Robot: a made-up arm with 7 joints. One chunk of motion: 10 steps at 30 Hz.
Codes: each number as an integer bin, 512 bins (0 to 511) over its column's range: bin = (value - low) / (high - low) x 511, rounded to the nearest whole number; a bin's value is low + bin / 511 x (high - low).
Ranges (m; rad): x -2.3..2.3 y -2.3..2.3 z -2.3..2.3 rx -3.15..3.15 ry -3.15..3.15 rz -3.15..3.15
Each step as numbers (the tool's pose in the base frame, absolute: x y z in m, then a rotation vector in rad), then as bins.
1 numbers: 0.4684 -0.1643 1.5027 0.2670 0.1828 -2.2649
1 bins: 308 237 422 277 270 72
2 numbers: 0.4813 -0.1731 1.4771 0.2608 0.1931 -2.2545
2 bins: 309 236 420 277 271 73
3 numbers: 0.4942 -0.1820 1.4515 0.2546 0.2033 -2.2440
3 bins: 310 235 417 276 272 73
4 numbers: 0.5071 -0.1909 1.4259 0.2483 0.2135 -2.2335
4 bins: 312 234 414 276 273 74
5 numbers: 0.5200 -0.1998 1.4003 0.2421 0.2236 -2.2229
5 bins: 313 233 411 275 274 75
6 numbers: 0.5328 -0.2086 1.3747 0.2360 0.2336 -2.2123
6 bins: 315 232 408 275 274 76
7 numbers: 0.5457 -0.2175 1.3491 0.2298 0.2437 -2.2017
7 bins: 316 231 405 274 275 77
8 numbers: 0.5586 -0.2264 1.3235 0.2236 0.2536 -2.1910
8 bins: 318 230 403 274 276 78
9 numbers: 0.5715 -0.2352 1.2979 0.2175 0.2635 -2.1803
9 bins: 319 229 400 273 277 79
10 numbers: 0.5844 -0.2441 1.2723 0.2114 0.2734 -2.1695
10 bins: 320 228 397 273 278 80
